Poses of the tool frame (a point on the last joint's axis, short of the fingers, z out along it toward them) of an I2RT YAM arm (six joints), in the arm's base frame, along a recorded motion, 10 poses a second.
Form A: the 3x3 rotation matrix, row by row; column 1 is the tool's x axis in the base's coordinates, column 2 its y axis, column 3 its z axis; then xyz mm. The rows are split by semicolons.
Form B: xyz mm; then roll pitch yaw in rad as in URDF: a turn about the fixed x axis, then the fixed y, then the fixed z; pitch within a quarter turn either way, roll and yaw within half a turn. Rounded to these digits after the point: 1 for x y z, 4 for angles. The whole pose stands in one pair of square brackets.
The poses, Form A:
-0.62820, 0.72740, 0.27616; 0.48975, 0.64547, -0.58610; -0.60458, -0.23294, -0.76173; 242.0, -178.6, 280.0
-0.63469, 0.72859, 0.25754; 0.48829, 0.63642, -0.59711; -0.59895, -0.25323, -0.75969; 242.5, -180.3, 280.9
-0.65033, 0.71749, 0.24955; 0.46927, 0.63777, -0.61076; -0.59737, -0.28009, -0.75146; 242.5, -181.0, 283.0
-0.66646, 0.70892, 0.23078; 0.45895, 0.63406, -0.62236; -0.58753, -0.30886, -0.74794; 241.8, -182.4, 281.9
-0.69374, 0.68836, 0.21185; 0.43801, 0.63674, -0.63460; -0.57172, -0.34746, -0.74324; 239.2, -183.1, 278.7
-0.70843, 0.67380, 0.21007; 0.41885, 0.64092, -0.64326; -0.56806, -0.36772, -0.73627; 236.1, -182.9, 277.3
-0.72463, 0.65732, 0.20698; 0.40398, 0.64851, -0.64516; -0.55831, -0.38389, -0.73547; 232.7, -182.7, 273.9
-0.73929, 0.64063, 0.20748; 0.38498, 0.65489, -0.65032; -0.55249, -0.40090, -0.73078; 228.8, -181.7, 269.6
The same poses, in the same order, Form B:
[242.0, -178.6, 280.0, -2.8448, 0.6492, 2.4794]
[242.5, -180.3, 280.9, -2.8198, 0.6422, 2.4858]
[242.5, -181.0, 283.0, -2.7848, 0.6402, 2.5165]
[241.8, -182.4, 281.9, -2.7500, 0.6280, 2.5385]
[239.2, -183.1, 278.7, -2.7043, 0.6086, 2.5784]
[236.1, -182.9, 277.3, -2.6784, 0.6041, 2.6076]
[232.7, -182.7, 273.9, -2.6605, 0.5923, 2.6330]
[228.8, -181.7, 269.6, -2.6398, 0.5853, 2.6615]

